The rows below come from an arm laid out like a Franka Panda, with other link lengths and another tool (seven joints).
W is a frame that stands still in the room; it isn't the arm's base.
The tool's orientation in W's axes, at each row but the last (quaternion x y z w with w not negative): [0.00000, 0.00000, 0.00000, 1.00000]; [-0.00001, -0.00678, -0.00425, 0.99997]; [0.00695, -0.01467, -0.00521, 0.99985]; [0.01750, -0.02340, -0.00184, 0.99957]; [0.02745, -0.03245, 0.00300, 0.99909]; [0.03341, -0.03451, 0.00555, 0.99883]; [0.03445, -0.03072, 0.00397, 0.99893]
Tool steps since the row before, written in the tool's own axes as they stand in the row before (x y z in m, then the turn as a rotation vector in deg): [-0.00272, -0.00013, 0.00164, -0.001, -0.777, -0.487]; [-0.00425, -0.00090, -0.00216, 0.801, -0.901, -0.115]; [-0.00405, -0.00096, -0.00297, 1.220, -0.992, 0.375]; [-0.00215, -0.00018, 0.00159, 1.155, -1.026, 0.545]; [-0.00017, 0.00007, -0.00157, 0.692, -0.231, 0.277]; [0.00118, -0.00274, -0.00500, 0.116, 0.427, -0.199]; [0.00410, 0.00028, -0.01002, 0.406, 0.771, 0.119]
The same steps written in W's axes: [-0.00272, -0.00013, 0.00164, -0.001, -0.777, -0.487]; [-0.00423, -0.00086, -0.00222, 0.795, -0.908, -0.104]; [-0.00397, -0.00088, -0.00310, 1.198, -1.010, 0.397]; [-0.00222, -0.00023, 0.00148, 1.125, -1.050, 0.562]; [-0.00007, 0.00016, -0.00157, 0.674, -0.243, 0.308]; [0.00156, -0.00239, -0.00508, 0.124, 0.440, -0.162]; [0.00470, 0.00100, -0.00971, 0.390, 0.763, 0.196]
